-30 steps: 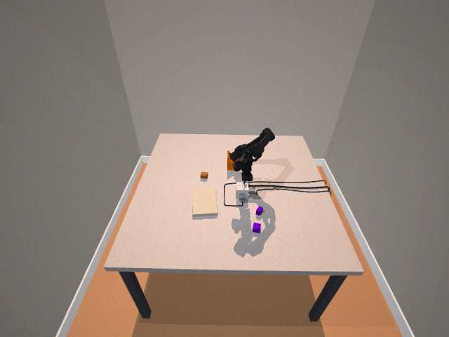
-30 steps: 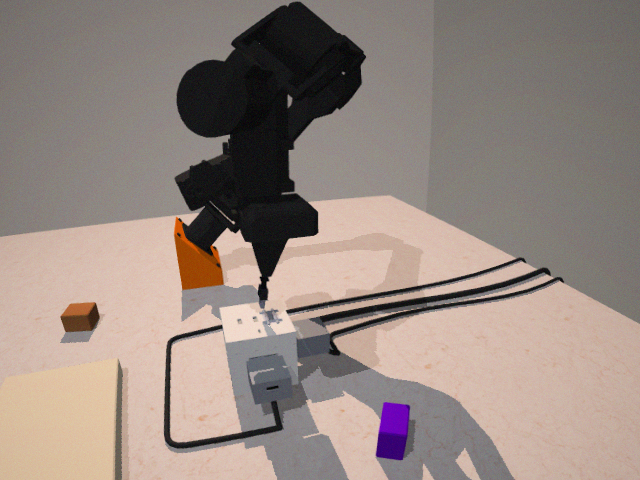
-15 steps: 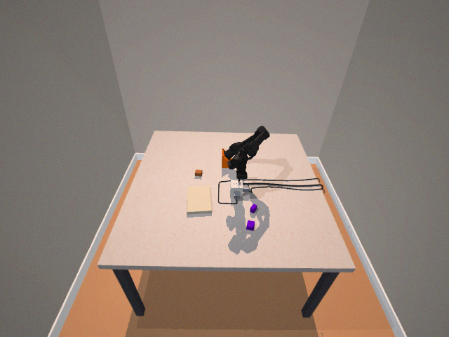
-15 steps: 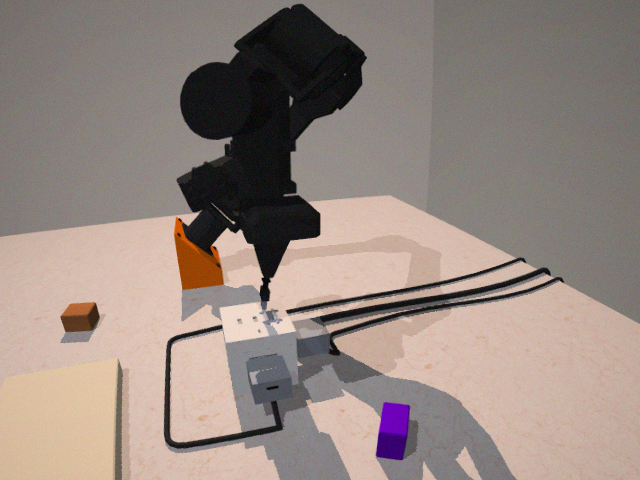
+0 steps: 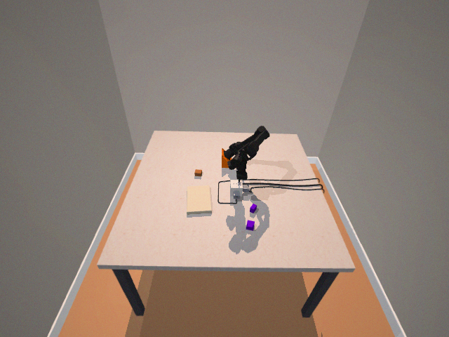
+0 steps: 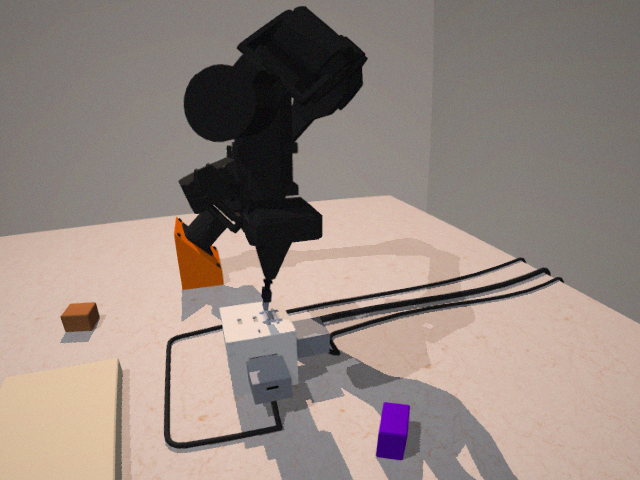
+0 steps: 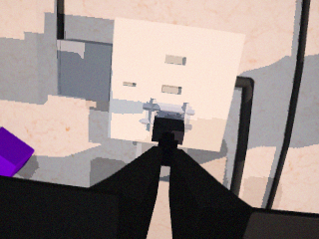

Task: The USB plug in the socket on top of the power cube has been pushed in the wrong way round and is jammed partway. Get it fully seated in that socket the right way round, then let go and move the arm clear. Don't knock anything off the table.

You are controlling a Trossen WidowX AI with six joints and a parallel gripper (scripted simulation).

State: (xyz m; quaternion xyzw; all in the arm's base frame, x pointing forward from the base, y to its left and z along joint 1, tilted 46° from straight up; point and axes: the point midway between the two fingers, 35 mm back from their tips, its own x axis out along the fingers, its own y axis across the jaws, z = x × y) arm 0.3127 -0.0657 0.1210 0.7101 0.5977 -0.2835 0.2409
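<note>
Right now my gripper tip is 2 cm above the black USB plug. Round my gripper tip: cream pad: 5 cm ahead, 27 cm to the right, 11 cm below; then brown block: 21 cm behind, 26 cm to the right, 11 cm below; then USB socket: 6 cm below.
</note>
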